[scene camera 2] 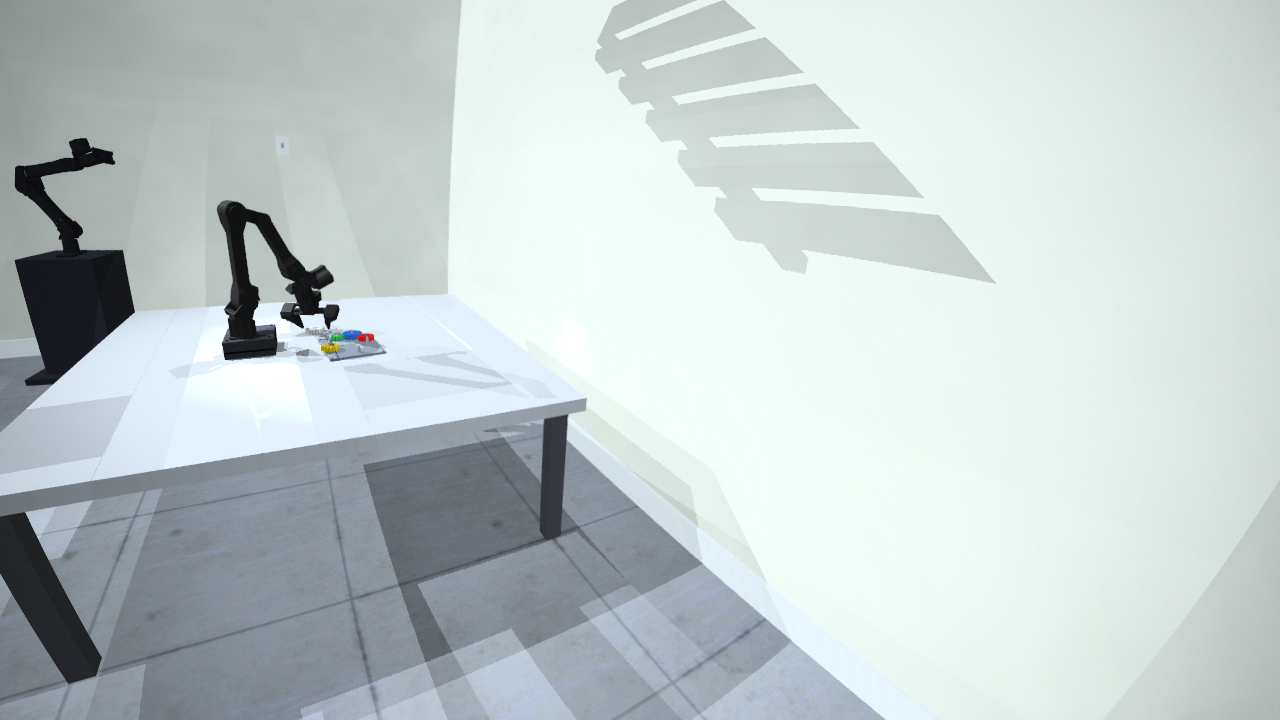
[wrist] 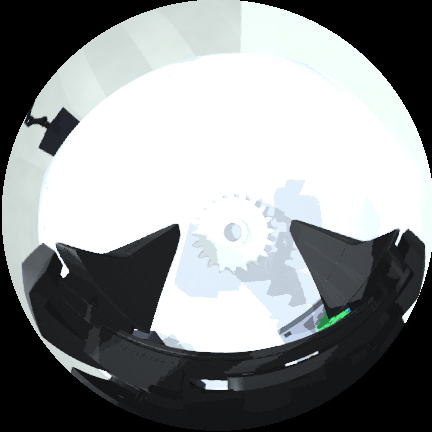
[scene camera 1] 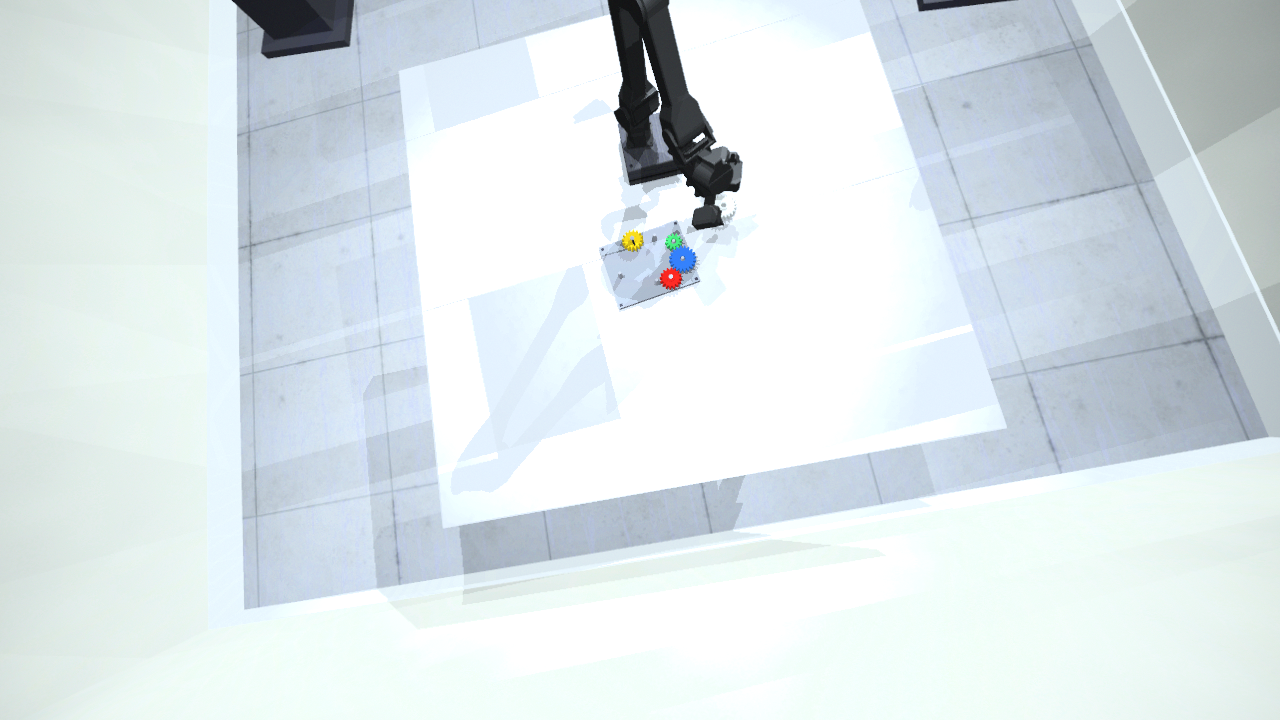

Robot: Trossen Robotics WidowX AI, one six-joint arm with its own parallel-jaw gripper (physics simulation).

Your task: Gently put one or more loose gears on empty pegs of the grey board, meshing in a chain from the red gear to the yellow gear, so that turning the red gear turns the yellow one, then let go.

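Where they show: gripper, fingertip midpoint: [scene camera 2: 316,328] [wrist: 236,227] [scene camera 1: 724,207]; arm's base at its link origin: [scene camera 2: 243,335] [scene camera 1: 639,136].
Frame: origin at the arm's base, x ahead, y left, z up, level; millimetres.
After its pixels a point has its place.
Note:
The grey board [scene camera 1: 640,293] @[x 390, y -19, z -48 mm] [scene camera 2: 344,356] @[x 301, y -102, z -48 mm] [wrist: 295,332] @[x 223, y 73, z -48 mm] carries a yellow gear [scene camera 1: 632,240] @[x 259, y -32, z -29 mm] [scene camera 2: 330,347] @[x 258, y -55, z -33 mm], a green gear [scene camera 1: 673,241] [scene camera 2: 336,337] @[x 267, y 55, z -36 mm] [wrist: 335,321] @[x 263, y 76, z -31 mm], a blue gear [scene camera 1: 682,259] @[x 317, y 88, z -32 mm] [scene camera 2: 352,334] @[x 317, y 66, z -31 mm] and a red gear [scene camera 1: 671,278] [scene camera 2: 366,337]. Blue sits against red and green. An empty peg [scene camera 1: 654,239] @[x 256, y 23, z -40 mm] stands between green and yellow; another [scene camera 1: 620,276] @[x 346, y -66, z -37 mm] stands at the board's left. A loose white gear [scene camera 1: 730,211] @[x 198, y 214, z -41 mm] [wrist: 212,242] @[x 165, y 194, z -41 mm] lies flat on the table beside the board. My gripper [scene camera 1: 713,213] @[x 185, y 201, z -44 mm] [scene camera 2: 314,325] @[x 185, y 201, z -44 mm] [wrist: 236,227] @[x 185, y 201, z -44 mm] is open and low over it, with the gear between the fingertips in the wrist view, not gripped.
The arm's base [scene camera 1: 651,168] @[x 86, y 25, z -8 mm] [scene camera 2: 249,342] @[x 27, y -45, z -8 mm] stands behind the board on the white table [scene camera 1: 760,376] @[x 609, y 253, z -56 mm] [scene camera 2: 232,420] @[x 78, y -470, z -56 mm]. A second arm on a dark pedestal [scene camera 2: 76,304] [wrist: 59,131] stands off the table.

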